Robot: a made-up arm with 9 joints.
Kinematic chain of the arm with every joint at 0, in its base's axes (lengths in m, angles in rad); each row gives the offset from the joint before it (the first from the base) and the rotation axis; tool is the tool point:
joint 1: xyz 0 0 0.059 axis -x
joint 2: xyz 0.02 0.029 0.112 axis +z
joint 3: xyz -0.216 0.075 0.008 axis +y
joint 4: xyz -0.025 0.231 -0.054 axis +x
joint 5: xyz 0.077 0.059 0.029 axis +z
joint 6: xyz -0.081 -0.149 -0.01 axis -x
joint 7: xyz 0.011 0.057 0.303 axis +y
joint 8: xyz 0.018 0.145 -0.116 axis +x
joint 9: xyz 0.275 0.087 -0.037 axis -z
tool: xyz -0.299 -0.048 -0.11
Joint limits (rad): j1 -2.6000..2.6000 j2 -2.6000..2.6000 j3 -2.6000..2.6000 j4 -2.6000..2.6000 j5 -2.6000..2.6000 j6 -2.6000..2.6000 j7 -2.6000..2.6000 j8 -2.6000..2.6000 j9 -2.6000..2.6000
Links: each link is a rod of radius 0.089 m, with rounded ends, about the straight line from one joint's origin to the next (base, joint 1, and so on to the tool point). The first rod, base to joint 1, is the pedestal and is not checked.
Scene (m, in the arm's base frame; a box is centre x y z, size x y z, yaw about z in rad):
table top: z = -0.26
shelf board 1: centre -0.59 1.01 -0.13 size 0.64 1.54 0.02 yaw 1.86
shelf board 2: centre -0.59 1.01 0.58 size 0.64 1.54 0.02 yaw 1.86
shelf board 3: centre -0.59 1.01 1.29 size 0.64 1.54 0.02 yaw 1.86
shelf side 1: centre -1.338 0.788 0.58 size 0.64 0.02 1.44 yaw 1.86
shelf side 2: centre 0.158 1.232 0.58 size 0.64 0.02 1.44 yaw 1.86
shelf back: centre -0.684 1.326 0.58 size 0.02 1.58 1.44 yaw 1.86
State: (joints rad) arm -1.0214 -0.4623 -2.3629 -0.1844 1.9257 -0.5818 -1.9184 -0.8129 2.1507
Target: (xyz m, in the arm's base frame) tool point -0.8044 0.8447 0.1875
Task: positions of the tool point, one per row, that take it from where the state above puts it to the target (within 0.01 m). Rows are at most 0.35 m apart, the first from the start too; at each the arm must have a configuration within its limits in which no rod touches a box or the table.
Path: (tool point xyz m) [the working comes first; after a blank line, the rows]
Joints at the target: -0.8025 -0.2155 -2.4582 0.0974 1.9138 -0.4188 -2.0519 -0.7143 2.1815
Straight joint move there: touches shelf board 2.

1: -0.7144 0.7312 0.8573
2: -0.9082 0.5089 0.7392
3: -1.0014 0.2156 0.6425
4: -1.0308 0.3934 0.4225
5: -0.9501 0.5733 0.2422
6: -0.8830 0.7185 0.2290
7: -0.8044 0.8447 0.1874

